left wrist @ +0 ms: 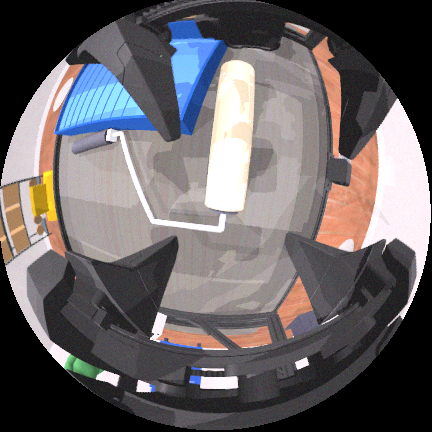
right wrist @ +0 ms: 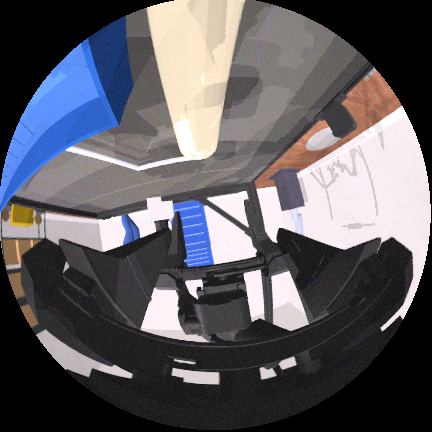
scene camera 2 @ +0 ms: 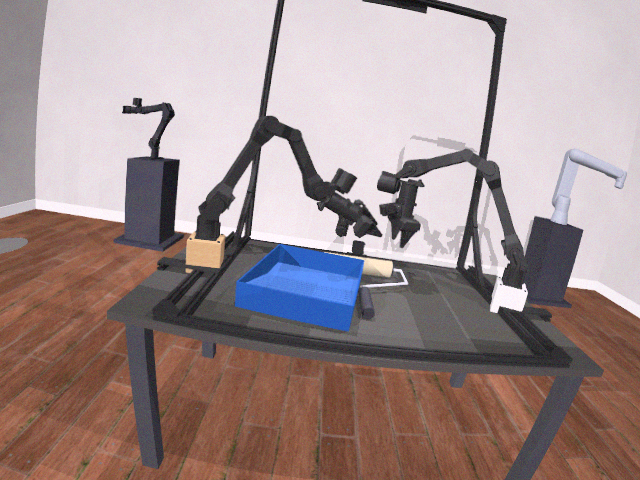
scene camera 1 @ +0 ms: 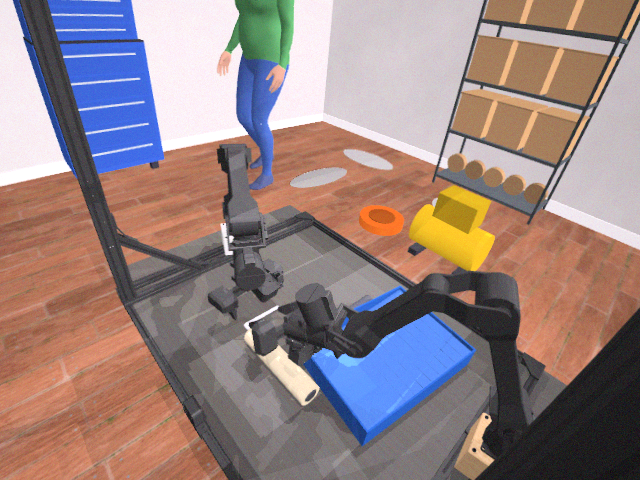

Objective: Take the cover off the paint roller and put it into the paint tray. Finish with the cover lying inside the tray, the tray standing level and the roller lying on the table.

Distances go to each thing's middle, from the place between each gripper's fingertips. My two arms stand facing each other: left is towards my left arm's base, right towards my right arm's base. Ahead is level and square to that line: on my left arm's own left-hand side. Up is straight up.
Labels:
Right now the cream roller cover (scene camera 1: 292, 376) is 120 mm to the right of my left hand and 90 mm below it. From my left hand the other things lie so: blue paint tray (scene camera 1: 371, 393): 230 mm ahead, 270 mm to the right, 90 mm below.
Right now the cream roller cover is 1 cm ahead of my right hand, 5 cm to the right of it and 13 cm below it. From my right hand the other things lie so: blue paint tray: 23 cm ahead, 21 cm to the right, 12 cm below.

